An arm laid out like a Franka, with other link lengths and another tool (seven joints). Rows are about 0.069 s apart.
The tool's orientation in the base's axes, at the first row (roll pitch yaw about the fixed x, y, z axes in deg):
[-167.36 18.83 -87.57]
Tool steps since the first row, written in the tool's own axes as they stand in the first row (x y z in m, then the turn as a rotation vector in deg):
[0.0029 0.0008 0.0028 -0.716 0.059 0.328]
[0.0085 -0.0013 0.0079 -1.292 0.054 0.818]
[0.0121 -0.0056 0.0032 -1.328 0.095 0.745]
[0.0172 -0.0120 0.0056 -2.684 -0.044 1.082]
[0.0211 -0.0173 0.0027 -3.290 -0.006 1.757]
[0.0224 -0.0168 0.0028 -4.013 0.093 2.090]
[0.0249 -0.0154 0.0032 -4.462 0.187 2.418]
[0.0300 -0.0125 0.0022 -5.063 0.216 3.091]
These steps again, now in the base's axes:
[-0.0001 -0.0018 -0.0037 -0.019 0.785 -0.084]
[0.0032 -0.0055 -0.0098 0.063 1.488 -0.350]
[0.0066 -0.0106 -0.0057 0.007 1.500 -0.279]
[0.0136 -0.0148 -0.0082 0.157 2.887 -0.124]
[0.0183 -0.0196 -0.0057 0.235 3.680 -0.560]
[0.0179 -0.0208 -0.0063 0.177 4.475 -0.654]
[0.0167 -0.0230 -0.0078 0.134 5.008 -0.832]
[0.0139 -0.0280 -0.0091 0.220 5.795 -1.265]

